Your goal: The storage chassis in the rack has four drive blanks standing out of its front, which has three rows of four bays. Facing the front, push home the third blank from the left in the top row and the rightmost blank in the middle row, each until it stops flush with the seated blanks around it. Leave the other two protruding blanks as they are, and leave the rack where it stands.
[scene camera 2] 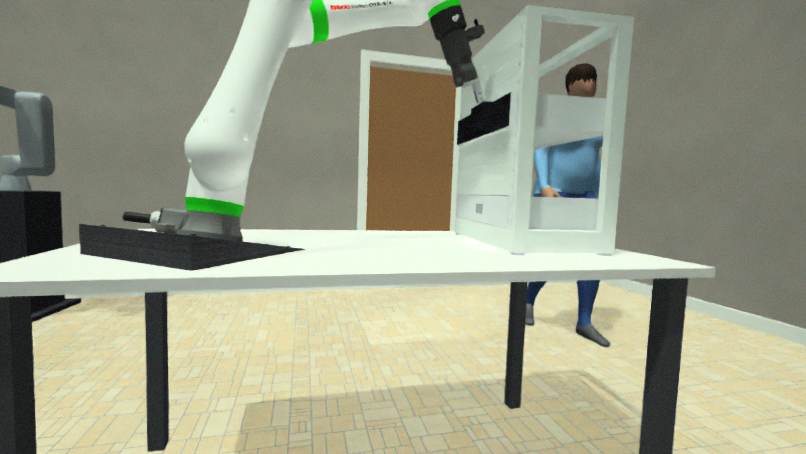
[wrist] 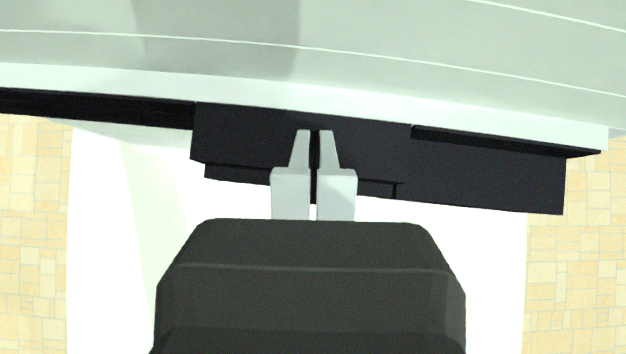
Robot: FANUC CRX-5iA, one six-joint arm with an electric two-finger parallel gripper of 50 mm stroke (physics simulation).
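Places are measured from the arm's base along level axes (x ahead, y left, z up), in centimetres.
Pixels of known places: gripper, fingertip midpoint: (scene camera 2: 481,101) (wrist: 314,153).
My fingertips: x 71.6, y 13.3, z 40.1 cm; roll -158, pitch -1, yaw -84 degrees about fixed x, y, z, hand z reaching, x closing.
Note:
Ahead of a thing's pixels: the offset from my fingertips to its top centre. "pt": to the spot under its first point. Level surfaces: height alone.
The storage chassis (scene camera 2: 490,120) (wrist: 100,107) is black and sits in the upper part of the white rack (scene camera 2: 523,152). In the wrist view, a protruding blank @[dx +5.1, dy +0.9, dz -0.8 cm] (wrist: 240,135), apparently the third in the top row, stands out from the front. To its right a wide blank @[dx +4.7, dy -10.1, dz -3.7 cm] (wrist: 480,172) stands out below the top row, apparently the rightmost in the middle row. Part of a lower protruding blank @[pt dx -1.3, dy +4.3, dz -3.7 cm] (wrist: 235,173) shows beneath the first. My gripper (scene camera 2: 481,101) (wrist: 314,153) is shut and empty. Its tips overlap the top-row blank in the wrist view; contact cannot be told.
The pale panel (wrist: 350,62) above the chassis lies close beyond the fingertips. The rack stands on the white table @[dz -42.7 cm] (scene camera 2: 349,253). A person (scene camera 2: 569,163) is behind the rack. Another grey robot arm (scene camera 2: 36,132) stands at the far left.

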